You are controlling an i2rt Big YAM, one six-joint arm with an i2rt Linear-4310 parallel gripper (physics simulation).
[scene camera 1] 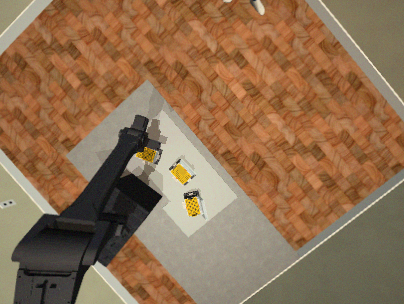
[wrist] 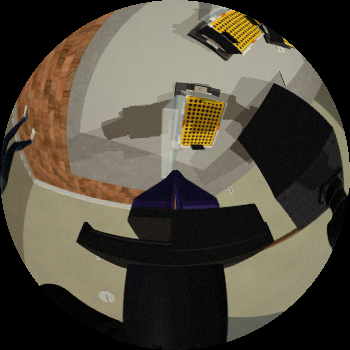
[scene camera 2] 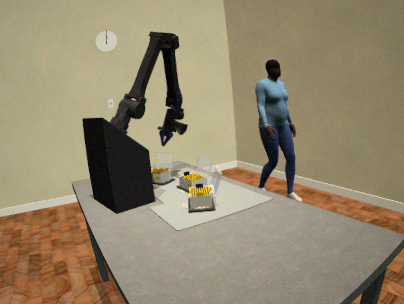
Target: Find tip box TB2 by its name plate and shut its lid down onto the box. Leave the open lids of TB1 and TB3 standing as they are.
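Where they show: gripper, fingertip midpoint: [wrist: 174, 174] [scene camera 2: 162, 145]; arm's base, link origin: [scene camera 2: 115, 131].
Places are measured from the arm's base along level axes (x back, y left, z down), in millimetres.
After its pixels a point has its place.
Three tip boxes with yellow racks stand on a pale mat [scene camera 1: 218, 194] @[x -474, y -221, z 326 mm] [scene camera 2: 240, 204] @[x -432, y -273, z 326 mm] [wrist: 130, 65] @[x -413, y 256, z 326 mm]; their name plates are not readable now, so I cannot tell which is TB2. The far-end box [scene camera 1: 146, 155] @[x -221, y 255, z 269 mm] [scene camera 2: 161, 176] [wrist: 202, 121] @[x -227, y 260, z 268 mm] has its clear lid [scene camera 2: 164, 160] @[x -282, y 307, z 226 mm] [wrist: 169, 132] @[x -306, y 289, z 181 mm] standing open. The middle box [scene camera 1: 181, 173] [scene camera 2: 193, 183] @[x -325, y -27, z 278 mm] [wrist: 237, 31] has an open lid [scene camera 2: 204, 163] @[x -419, y 59, z 216 mm]. The third box [scene camera 1: 192, 207] [scene camera 2: 201, 198] @[x -279, y -240, z 275 mm] also has a raised lid [scene camera 1: 202, 207] @[x -351, y -215, z 254 mm]. My gripper [scene camera 2: 165, 140] @[x -283, y 314, z 146 mm] [wrist: 174, 174] @[x -283, y 314, z 146 mm] is shut and empty, above the far-end box and clear of it. Its fingertips are hidden in scene camera 1.
A tall black block [scene camera 1: 140, 192] @[x -95, y 77, z 199 mm] [scene camera 2: 120, 167] @[x 3, y -86, z 139 mm] [wrist: 292, 145] @[x -86, y 99, z 164 mm] stands on the grey table [scene camera 1: 240, 242] @[x -425, y -590, z 329 mm] [scene camera 2: 250, 250] @[x -280, y -615, z 329 mm] beside the mat, close to the arm. A person [scene camera 2: 273, 107] stands on the floor beyond the table.
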